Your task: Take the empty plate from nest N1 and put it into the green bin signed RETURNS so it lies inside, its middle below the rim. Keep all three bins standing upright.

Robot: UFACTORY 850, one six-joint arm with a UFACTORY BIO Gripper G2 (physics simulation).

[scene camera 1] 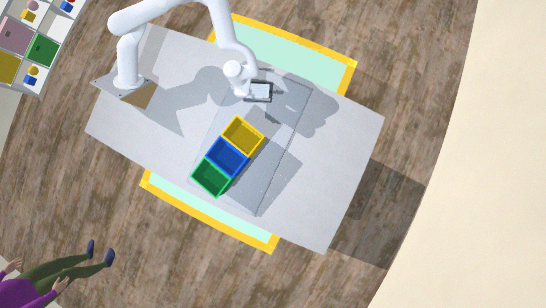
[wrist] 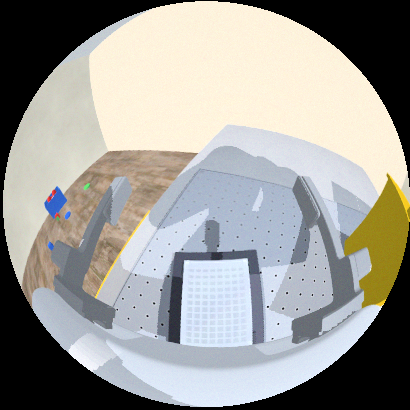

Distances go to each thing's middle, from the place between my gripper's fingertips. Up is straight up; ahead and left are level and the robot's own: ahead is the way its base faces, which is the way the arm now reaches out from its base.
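Labels:
Counted from my hand: pale plate (wrist: pixel 215 305), 40 mm right of it, 80 mm behind, 120 mm below. Dark nest (wrist: pixel 254 277), 40 mm right of my hand, 80 mm behind, 130 mm below. Yellow bin (scene camera 1: pixel 239 133), 310 mm right of my hand, 10 mm ahead, 40 mm below. Blue bin (scene camera 1: pixel 224 155), 440 mm right of my hand, 10 mm behind, 40 mm below.

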